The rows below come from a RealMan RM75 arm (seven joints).
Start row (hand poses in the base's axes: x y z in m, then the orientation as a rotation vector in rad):
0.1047, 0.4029, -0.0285, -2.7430, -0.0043, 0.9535
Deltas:
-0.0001, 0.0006, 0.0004, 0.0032, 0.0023, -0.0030
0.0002, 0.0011, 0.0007, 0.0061, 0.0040, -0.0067
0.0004, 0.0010, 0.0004, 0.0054, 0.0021, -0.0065
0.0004, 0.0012, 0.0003, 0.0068, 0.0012, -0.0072
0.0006, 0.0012, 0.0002, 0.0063, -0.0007, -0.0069
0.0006, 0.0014, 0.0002, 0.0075, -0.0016, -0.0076
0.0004, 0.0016, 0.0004, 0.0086, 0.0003, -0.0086
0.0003, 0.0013, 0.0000, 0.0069, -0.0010, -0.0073
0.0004, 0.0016, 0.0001, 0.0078, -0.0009, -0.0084
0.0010, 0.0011, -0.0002, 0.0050, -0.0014, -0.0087
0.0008, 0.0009, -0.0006, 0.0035, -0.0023, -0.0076
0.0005, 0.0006, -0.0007, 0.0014, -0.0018, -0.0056
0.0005, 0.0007, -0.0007, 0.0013, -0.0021, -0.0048
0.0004, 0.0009, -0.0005, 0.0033, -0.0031, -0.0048
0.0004, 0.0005, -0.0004, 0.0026, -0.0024, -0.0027
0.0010, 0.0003, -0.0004, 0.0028, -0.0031, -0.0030
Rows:
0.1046, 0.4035, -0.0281, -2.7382, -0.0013, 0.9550
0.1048, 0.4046, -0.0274, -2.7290, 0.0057, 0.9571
0.1052, 0.4056, -0.0270, -2.7214, 0.0123, 0.9568
0.1056, 0.4068, -0.0267, -2.7128, 0.0190, 0.9548
0.1062, 0.4080, -0.0265, -2.7056, 0.0252, 0.9504
0.1068, 0.4094, -0.0263, -2.6975, 0.0315, 0.9443
0.1072, 0.4110, -0.0259, -2.6872, 0.0390, 0.9402
0.1075, 0.4123, -0.0259, -2.6794, 0.0452, 0.9351
0.1079, 0.4139, -0.0258, -2.6704, 0.0525, 0.9296
0.1089, 0.4150, -0.0260, -2.6641, 0.0614, 0.9240
0.1097, 0.4159, -0.0266, -2.6599, 0.0693, 0.9178
0.1102, 0.4165, -0.0273, -2.6579, 0.0756, 0.9134
0.1107, 0.4172, -0.0280, -2.6563, 0.0808, 0.9088
0.1111, 0.4181, -0.0285, -2.6533, 0.0848, 0.9025
0.1115, 0.4186, -0.0289, -2.6512, 0.0866, 0.8979
0.1125, 0.4189, -0.0293, -2.6491, 0.0885, 0.8923

